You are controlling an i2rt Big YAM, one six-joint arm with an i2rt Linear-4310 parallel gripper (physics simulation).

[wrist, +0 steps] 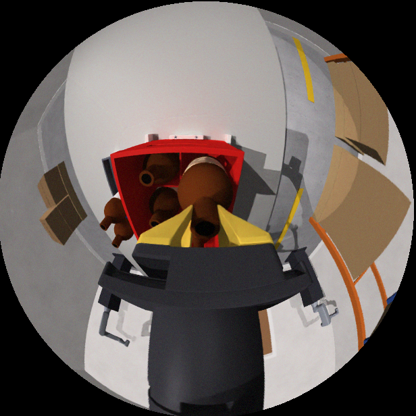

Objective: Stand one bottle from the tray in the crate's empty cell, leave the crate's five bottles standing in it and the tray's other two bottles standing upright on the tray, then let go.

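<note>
My gripper (204, 209) is shut on the neck of a brown bottle (205, 187), which is upright with its dark mouth facing the camera. The held bottle is over the far right part of the red crate (177, 146) and covers much of that side; how deep its base is cannot be seen. Brown bottles stand in the crate's left cells, one at the far left (162, 167) and one nearer (164, 202). A piece of another brown bottle shows just below the held one, between the fingers. Two brown bottles (114, 210) (123, 232) stand upright left of the crate; their tray is mostly hidden.
A dark panel edge (107, 172) shows at the crate's left. A small white bracket (186, 137) lies beyond the crate's far wall. Cardboard boxes (365, 210) (62, 205) are at the far right and left, with an orange rack (345, 270) at right.
</note>
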